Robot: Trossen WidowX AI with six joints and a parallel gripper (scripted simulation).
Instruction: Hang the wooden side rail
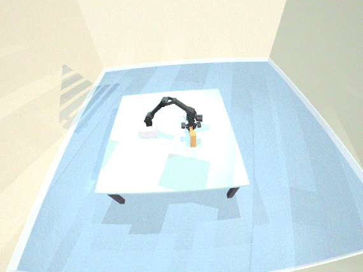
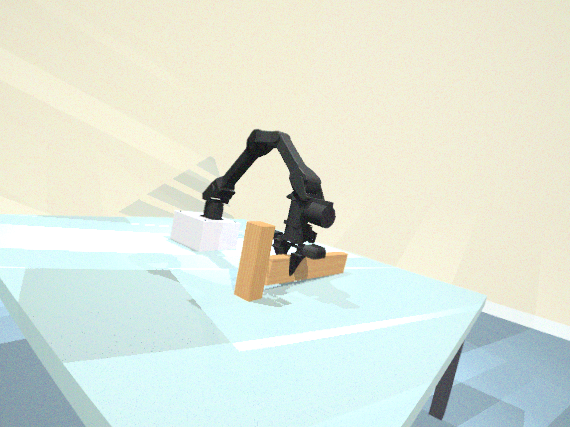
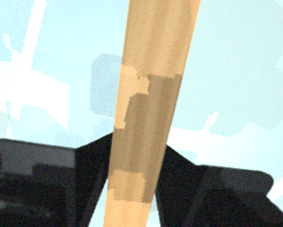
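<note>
The wooden headboard post is 150 mm to the right of my gripper tip, 50 mm above it and 10 mm behind it.
</note>
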